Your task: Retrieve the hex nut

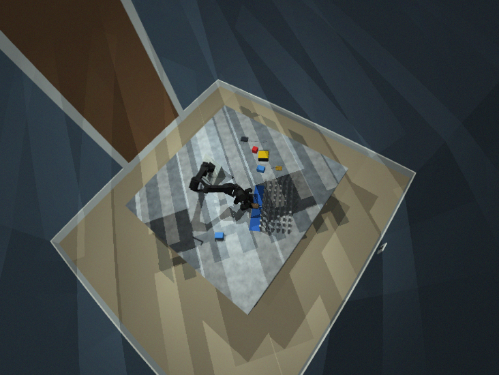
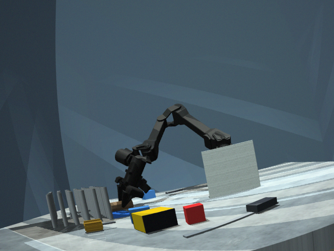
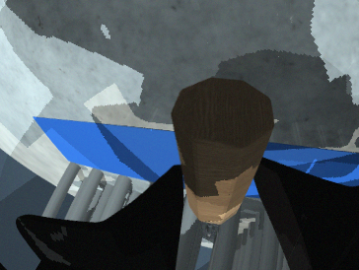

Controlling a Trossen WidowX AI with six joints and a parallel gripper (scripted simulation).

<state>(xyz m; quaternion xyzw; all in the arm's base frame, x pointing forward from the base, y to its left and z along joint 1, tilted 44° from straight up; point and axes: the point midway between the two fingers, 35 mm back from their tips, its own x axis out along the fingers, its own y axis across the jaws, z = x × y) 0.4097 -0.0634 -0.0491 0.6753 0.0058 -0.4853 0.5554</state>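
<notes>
Right now my gripper tip is 30 mm short of the blue taped strip, 20 mm to the right of it and 20 mm above it. Also, from my gripper tip: wooden-handled screwdriver: 90 mm ahead, 60 mm to the left; yellow-black box: 230 mm behind, 390 mm to the left; orange-handled tool: 60 mm behind, 370 mm to the left.
</notes>
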